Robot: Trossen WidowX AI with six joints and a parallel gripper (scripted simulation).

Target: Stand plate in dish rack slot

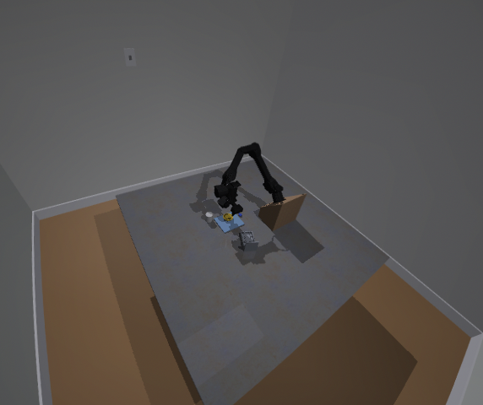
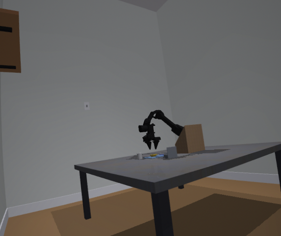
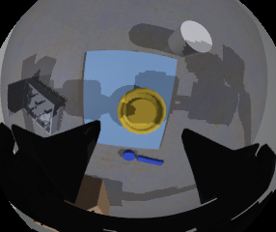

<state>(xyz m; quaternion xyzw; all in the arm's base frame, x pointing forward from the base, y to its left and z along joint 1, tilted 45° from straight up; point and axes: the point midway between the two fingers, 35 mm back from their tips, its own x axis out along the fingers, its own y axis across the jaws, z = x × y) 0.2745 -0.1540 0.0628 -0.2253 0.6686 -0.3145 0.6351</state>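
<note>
Now: gripper tip 50 mm above the yellow plate. Also, from my gripper tip: white cup (100 mm ahead, 60 mm to the right, 40 mm below); then blue mat (10 mm ahead, 20 mm to the left, 60 mm below); then small blue utensil (100 mm behind, 60 mm below).
</note>
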